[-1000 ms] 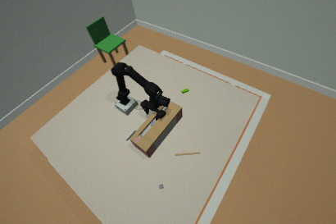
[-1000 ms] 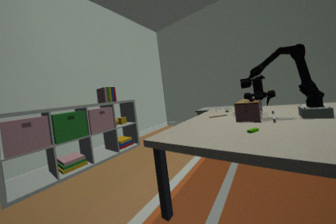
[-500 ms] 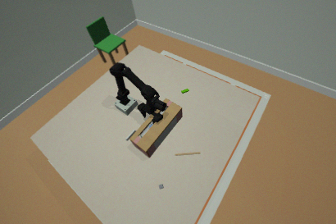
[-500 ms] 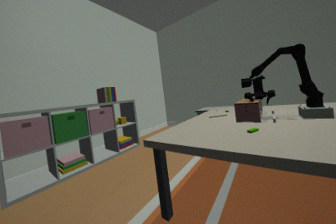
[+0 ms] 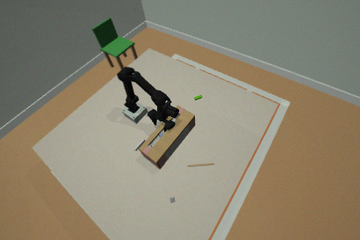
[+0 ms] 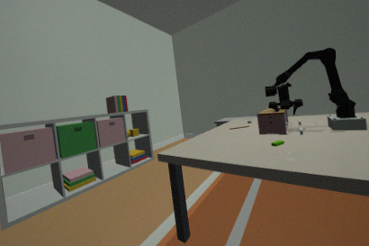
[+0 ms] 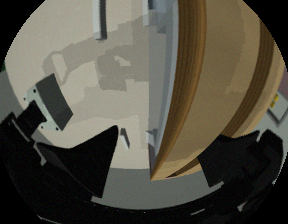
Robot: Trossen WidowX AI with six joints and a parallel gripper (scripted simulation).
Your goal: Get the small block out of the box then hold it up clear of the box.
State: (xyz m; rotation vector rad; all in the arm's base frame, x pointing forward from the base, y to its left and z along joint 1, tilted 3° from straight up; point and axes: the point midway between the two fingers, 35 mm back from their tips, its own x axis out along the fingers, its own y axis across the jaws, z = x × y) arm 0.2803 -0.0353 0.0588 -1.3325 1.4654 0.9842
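Right now the box is 4 cm ahead of my gripper tip and 2 cm below it. From my gripper tip the other things lie so: blue block: 5 cm ahead, 4 cm to the right; then thin wooden stick: 33 cm ahead, 8 cm below, 5 cm to the right.
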